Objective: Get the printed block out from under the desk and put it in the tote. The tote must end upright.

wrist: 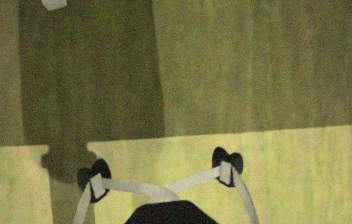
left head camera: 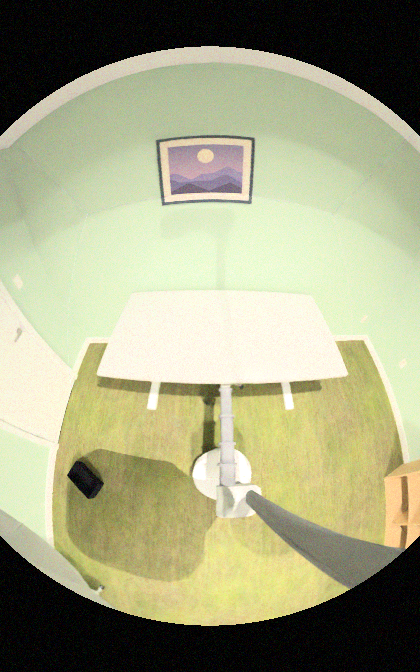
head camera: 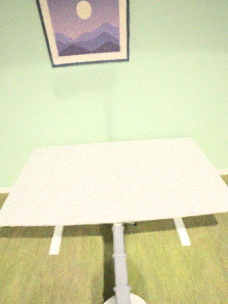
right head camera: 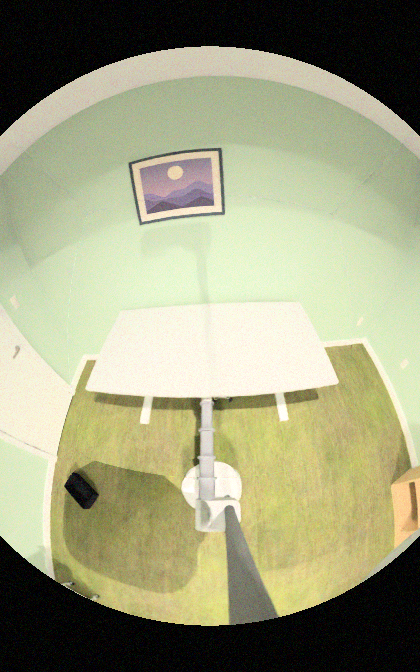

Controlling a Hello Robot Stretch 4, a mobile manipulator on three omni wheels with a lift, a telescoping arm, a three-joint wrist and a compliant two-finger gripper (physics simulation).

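Frame: origin at the robot's base, x left, y back, z up, level; centimetres.
Seen in the pictures: gripper, between the fingertips: [wrist: 161, 166] [head camera: 127, 225] [right head camera: 221, 401].
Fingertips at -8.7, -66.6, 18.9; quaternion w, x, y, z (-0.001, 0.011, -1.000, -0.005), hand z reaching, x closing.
Observation:
Pixels of each thing's middle, then the offset from my fingertips to it, as dx, dy, dz. "pt": a spot on its surface instead. Level surfaces: height alone.
- white desk, height of its surface: dz +50.4
- small pale piece, a spot on its surface: [wrist: 54, 4] pt +19.4, -29.2, -19.7
- black box, middle of its body: [right head camera: 80, 490] +125.5, +93.9, -16.6
The white desk [head camera: 75, 185] [left head camera: 175, 340] [right head camera: 165, 350] stands against the green wall. My arm reaches to its front edge, and my wrist is mostly hidden under the desk top in the head views. In the wrist view my gripper [wrist: 161, 166] is open, its two black fingertips apart above the floor with nothing between them. A small pale piece [wrist: 54, 4] shows at the top left edge of the wrist view; I cannot tell whether it is the printed block. A black box [left head camera: 85, 479] [right head camera: 81, 490], perhaps the tote, is on the floor at the left.
White desk feet [head camera: 56, 240] [head camera: 182, 231] [left head camera: 153, 396] [left head camera: 287, 396] [right head camera: 146, 410] [right head camera: 282, 407] stick out on both sides of my arm [head camera: 120, 260] [left head camera: 226, 430] [right head camera: 206, 440]. A wooden shelf unit [left head camera: 395, 487] [right head camera: 401, 500] stands at the right. A door [left head camera: 30, 380] is at the left.

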